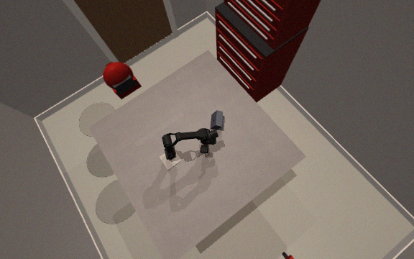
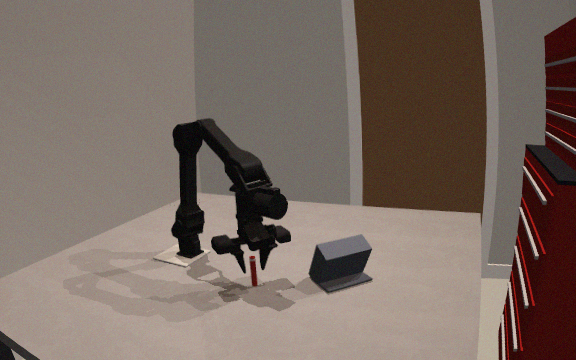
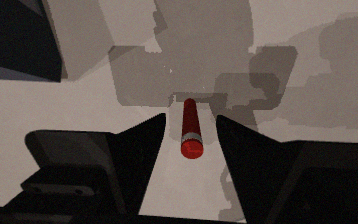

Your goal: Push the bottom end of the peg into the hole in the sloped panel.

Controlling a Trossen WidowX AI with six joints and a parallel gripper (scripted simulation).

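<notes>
Right now my gripper tip is 18 cm short of the grey sloped panel, 13 cm to the right of it and 1 cm below it. Also, from my gripper tip: red peg: 2 cm above.
</notes>
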